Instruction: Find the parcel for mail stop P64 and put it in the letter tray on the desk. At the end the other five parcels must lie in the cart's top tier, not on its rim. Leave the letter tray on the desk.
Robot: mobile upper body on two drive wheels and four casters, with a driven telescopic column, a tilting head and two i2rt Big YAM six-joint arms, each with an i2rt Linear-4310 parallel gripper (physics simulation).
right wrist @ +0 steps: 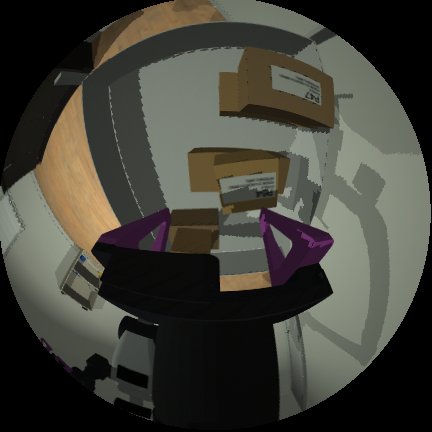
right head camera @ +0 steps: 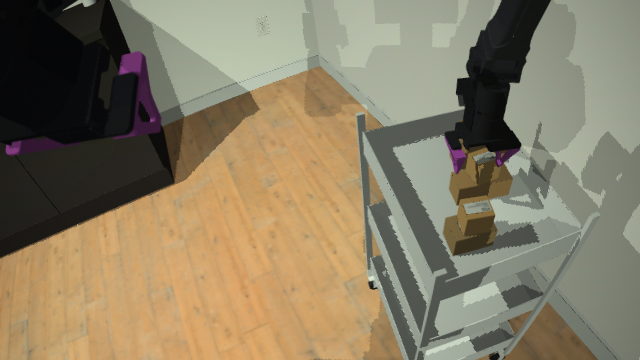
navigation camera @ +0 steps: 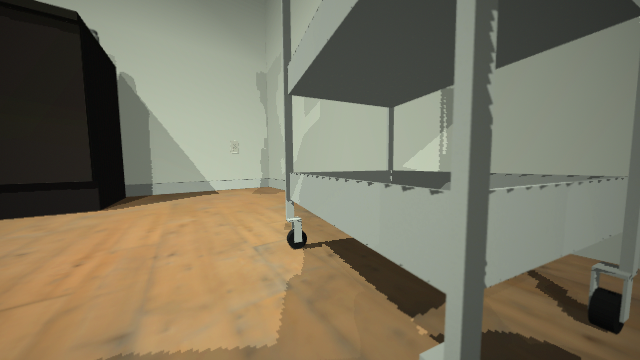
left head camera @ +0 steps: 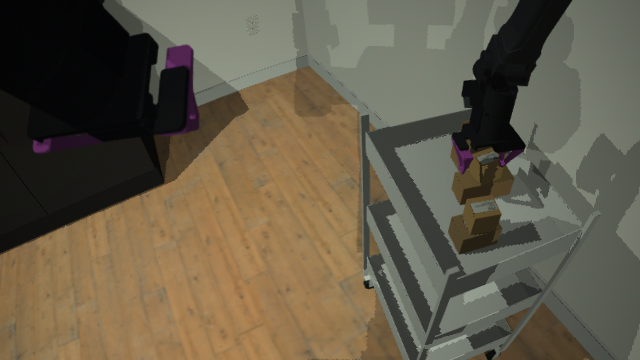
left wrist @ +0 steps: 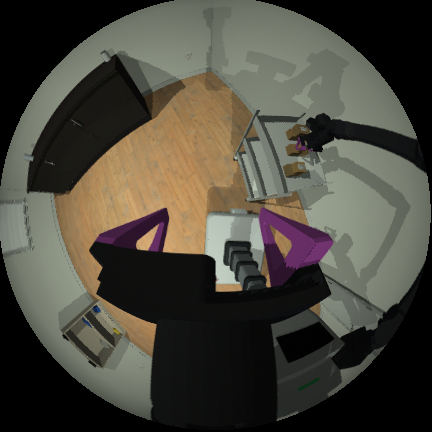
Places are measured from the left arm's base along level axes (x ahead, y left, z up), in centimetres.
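Where they show: left gripper, between the fingertips: (right head camera: 116, 131) (left head camera: 148, 129) (left wrist: 213, 212); right gripper, between the fingertips: (right wrist: 214, 212) (right head camera: 477, 168) (left head camera: 481, 168) (left wrist: 301, 148).
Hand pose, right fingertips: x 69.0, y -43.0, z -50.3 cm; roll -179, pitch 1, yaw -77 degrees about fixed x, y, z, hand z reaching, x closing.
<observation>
After its pixels a point has its place.
The cart (left head camera: 530, 256) @(x 51.0, y -51.0, z -56.3 cm) (right head camera: 530, 256) @(x 51.3, y -51.9, z -56.0 cm) (right wrist: 97, 130) @(x 76.0, y -22.5, z -56.4 cm) holds parcels in three piles in its top tier. The P64 parcel (left head camera: 488, 159) @(x 71.9, y -45.3, z -50.4 cm) (right head camera: 484, 159) @(x 71.7, y -45.1, z -50.4 cm) (right wrist: 248, 192) @(x 71.9, y -45.6, z -50.4 cm), a small brown box with a white label, lies on a larger brown box in the middle pile. The P47 parcel (right wrist: 285, 87) @(x 82.2, y -45.9, z -50.4 cm) lies on the far pile, mostly hidden by the gripper in the head views. A small labelled parcel (left head camera: 482, 220) @(x 56.5, y -40.9, z -51.5 cm) (right head camera: 476, 220) @(x 56.5, y -41.0, z -51.2 cm) tops the near pile. My right gripper (left head camera: 483, 167) @(x 69.0, y -43.0, z -50.3 cm) (right head camera: 478, 166) @(x 69.0, y -43.0, z -50.3 cm) (right wrist: 214, 212) @(x 69.0, y -43.0, z -50.3 cm) is open and empty over the middle pile. My left gripper (left wrist: 213, 212) @(x 36.0, y 0.2, z -12.1 cm) is open, away from the cart. The letter tray does not show.
A dark cabinet (left head camera: 85, 190) @(x 117.5, y 109.8, z -107.3 cm) (right head camera: 95, 185) @(x 118.1, y 109.0, z -104.6 cm) (left wrist: 95, 120) @(x 113.3, y 117.2, z -71.5 cm) stands at the left. Walls meet in a corner behind the cart. A small open shelf cart (left wrist: 91, 334) @(x -184.3, y 191.7, z -68.7 cm) with blue and yellow items stands at the lower left in the left wrist view. The cart's near post (navigation camera: 465, 150) @(x 43.7, y -32.2, z -104.3 cm) is close to the navigation camera.
</observation>
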